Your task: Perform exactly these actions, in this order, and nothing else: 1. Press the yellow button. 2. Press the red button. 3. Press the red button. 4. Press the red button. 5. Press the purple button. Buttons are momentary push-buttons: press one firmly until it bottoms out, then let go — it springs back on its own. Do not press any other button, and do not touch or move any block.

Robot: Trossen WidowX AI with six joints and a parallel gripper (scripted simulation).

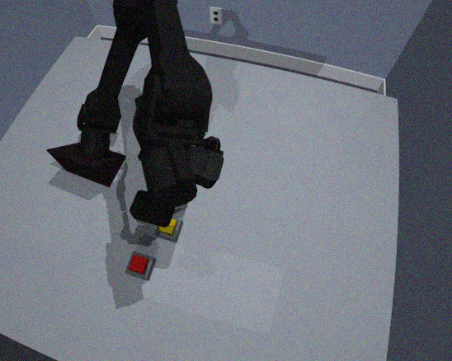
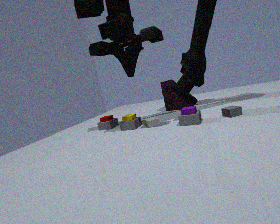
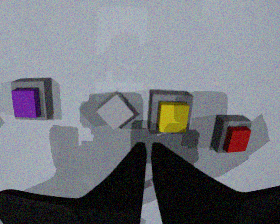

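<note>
Now: gripper tip 3 cm past the purple button, 13 cm to the right of it and 11 cm above it. Round my gripper tip: yellow button: 2 cm behind, 5 cm to the right, 11 cm below; then white block: 3 cm behind, 2 cm to the left, 13 cm below; then red button: 3 cm behind, 15 cm to the right, 11 cm below.
</note>
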